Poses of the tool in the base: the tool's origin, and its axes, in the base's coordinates. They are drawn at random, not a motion.
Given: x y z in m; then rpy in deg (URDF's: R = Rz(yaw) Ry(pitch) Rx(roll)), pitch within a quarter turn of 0, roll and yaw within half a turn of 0.
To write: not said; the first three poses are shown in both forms.
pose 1, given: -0.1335 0.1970 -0.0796 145.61 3.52 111.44
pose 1, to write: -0.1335 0.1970 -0.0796 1.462 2.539 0.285
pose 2, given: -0.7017 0.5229 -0.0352 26.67 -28.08 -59.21
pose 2, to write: -0.7017 0.5229 -0.0352 2.442 0.663 2.926
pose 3, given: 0.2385 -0.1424 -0.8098 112.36 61.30 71.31
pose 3, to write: 0.2385 -0.1424 -0.8098 0.469 1.755 -0.672
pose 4, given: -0.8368 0.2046 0.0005 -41.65 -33.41 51.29
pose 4, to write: -0.8368 0.2046 0.0005 -2.352 0.897 3.020
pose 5, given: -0.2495 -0.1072 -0.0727 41.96 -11.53 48.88
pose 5, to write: -0.2495 -0.1072 -0.0727 1.867 0.755 -0.936
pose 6, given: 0.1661 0.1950 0.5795 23.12 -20.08 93.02
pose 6, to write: 0.1661 0.1950 0.5795 2.320 0.528 -0.625
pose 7, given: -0.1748 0.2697 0.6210 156.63 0.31 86.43
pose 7, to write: -0.1748 0.2697 0.6210 1.557 2.734 -0.075
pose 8, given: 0.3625 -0.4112 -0.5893 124.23 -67.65 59.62
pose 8, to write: 0.3625 -0.4112 -0.5893 2.814 1.786 0.031
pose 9, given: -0.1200 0.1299 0.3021 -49.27 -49.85 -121.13
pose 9, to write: -0.1200 0.1299 0.3021 -2.573 1.137 0.039
